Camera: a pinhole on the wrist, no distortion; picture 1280 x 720 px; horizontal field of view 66.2 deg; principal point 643.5 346.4 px. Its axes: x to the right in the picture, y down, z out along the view. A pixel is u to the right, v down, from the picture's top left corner.
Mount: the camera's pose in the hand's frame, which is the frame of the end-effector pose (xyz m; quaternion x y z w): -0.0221 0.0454 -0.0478 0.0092 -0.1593 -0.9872 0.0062
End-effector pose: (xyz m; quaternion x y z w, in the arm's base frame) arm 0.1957 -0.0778 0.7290 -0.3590 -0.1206 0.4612 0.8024
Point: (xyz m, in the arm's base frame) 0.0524 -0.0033 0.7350
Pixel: 596.6 271.7
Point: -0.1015 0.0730 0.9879
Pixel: 739.6 626.4
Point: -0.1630 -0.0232 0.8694
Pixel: 1005.1 367.4
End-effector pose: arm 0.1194 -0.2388 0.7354 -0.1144 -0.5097 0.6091 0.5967
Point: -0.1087 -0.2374 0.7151
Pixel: 309.7 186.1
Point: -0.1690 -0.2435 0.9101
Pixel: 93.4 689.4
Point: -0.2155 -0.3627 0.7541
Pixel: 588.1 359.9
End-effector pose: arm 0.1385 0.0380 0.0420 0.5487 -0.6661 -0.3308 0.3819
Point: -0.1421 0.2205 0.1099
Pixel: 995.6 63.2
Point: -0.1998 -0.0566 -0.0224
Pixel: 243.7 552.7
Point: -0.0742 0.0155 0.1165
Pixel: 277.1 133.6
